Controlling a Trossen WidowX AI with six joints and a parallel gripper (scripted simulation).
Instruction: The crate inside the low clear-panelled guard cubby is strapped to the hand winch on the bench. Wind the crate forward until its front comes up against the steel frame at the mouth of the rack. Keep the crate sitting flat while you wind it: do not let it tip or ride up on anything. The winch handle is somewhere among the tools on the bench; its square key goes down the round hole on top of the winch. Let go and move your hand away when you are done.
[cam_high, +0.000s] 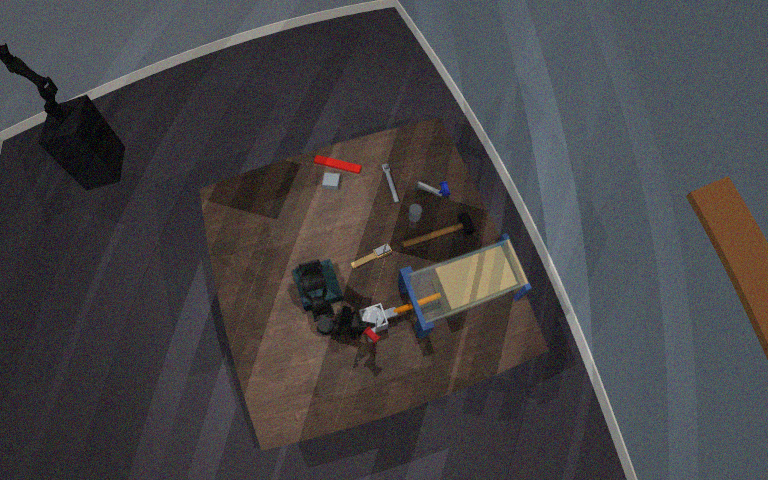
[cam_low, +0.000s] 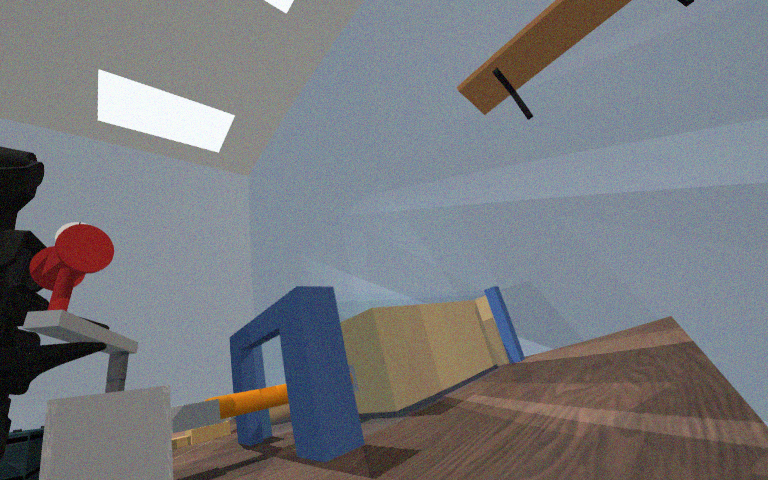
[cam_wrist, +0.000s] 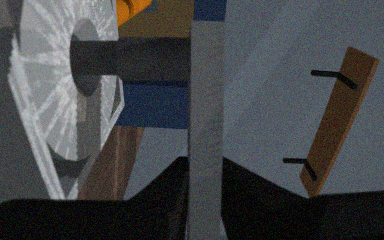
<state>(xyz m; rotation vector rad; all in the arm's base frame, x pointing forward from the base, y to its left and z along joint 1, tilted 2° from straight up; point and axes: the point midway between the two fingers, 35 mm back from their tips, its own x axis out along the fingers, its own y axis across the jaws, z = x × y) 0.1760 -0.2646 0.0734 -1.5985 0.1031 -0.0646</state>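
Now: gripper tip 1 cm to the left of the red-knobbed winch handle, 1 cm below it and 1 cm past it. Also, from my gripper tip: blue steel frame (16 cm ahead, 7 cm to the left, 3 cm below); then red knob (5 cm to the right, 4 cm above, 2 cm behind); then grey winch (11 cm below, 4 cm to the left, 1 cm behind).
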